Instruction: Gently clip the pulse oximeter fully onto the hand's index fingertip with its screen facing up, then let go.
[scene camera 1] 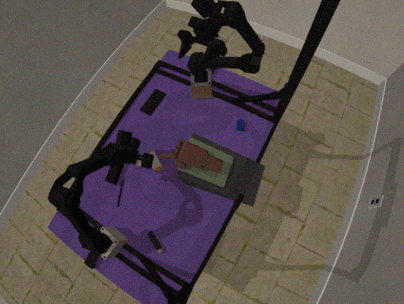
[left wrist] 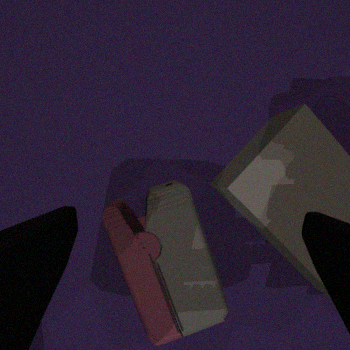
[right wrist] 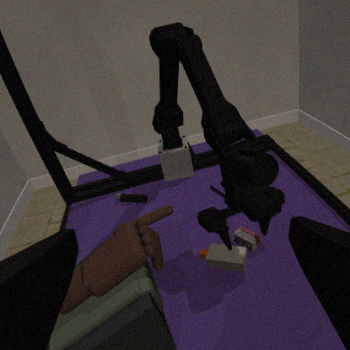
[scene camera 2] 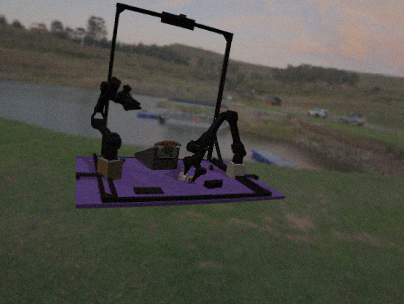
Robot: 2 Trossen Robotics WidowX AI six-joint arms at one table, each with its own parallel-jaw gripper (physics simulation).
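Places are measured from the left arm's base along level axes (x ahead, y left, z up), in millimetres.
Where they show: left gripper, between the fingertips: [scene camera 1: 142, 157] [left wrist: 192, 221] [right wrist: 247, 241] [scene camera 2: 188, 177]; right gripper, between the fingertips: [scene camera 1: 188, 61] [right wrist: 184, 234] [scene camera 2: 140, 106]; left arm's base, origin of its link: [scene camera 1: 103, 243] [right wrist: 172, 143] [scene camera 2: 237, 162]; right arm's base, origin of its link: [scene camera 1: 201, 77] [scene camera 2: 110, 158].
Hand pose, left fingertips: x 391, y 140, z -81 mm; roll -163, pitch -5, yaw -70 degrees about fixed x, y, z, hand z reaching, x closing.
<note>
Each offset is from my left fingertips to the centre of the thing. "*": to the spot under its first point.
The pulse oximeter @(dz -8, dx -19, dy +3 mm) [left wrist: 185, 270] [right wrist: 245, 239], one half pink and one half white, lies on its side on the purple table; its screen does not show. My left gripper [left wrist: 192, 221] [right wrist: 247, 241] is open and low, pointing down, with its fingers on either side above the oximeter and nothing held. A white box @(dz -11, dx +18, dy -61 mm) [left wrist: 295, 200] [right wrist: 226, 257] lies close beside it, partly under one left finger in the left wrist view. The brown hand [scene camera 1: 200, 155] [right wrist: 115, 252] rests palm down, its index finger [scene camera 1: 167, 156] [right wrist: 156, 215] extended. My right gripper [right wrist: 184, 234] [scene camera 2: 136, 105] is open, empty and raised far away.
The hand lies on a green pad @(* dz +83, dx +121, dy -364 mm) [scene camera 1: 220, 177] over a dark grey wedge @(* dz +24, dx +187, dy -460 mm) [scene camera 1: 247, 180]. An orange piece @(* dz -3, dx +1, dy -101 mm) [scene camera 1: 158, 169] sticks out of the white box. A black slab @(dz -20, dx +266, dy +172 mm) [scene camera 1: 153, 102], a blue object @(dz -8, dx +400, dy -288 mm) [scene camera 1: 240, 125], a thin dark stick @(dz -19, dx -195, dy -12 mm) [scene camera 1: 120, 192] and a dark cylinder @(dz -11, dx -264, dy -294 mm) [scene camera 1: 156, 242] lie around.
</note>
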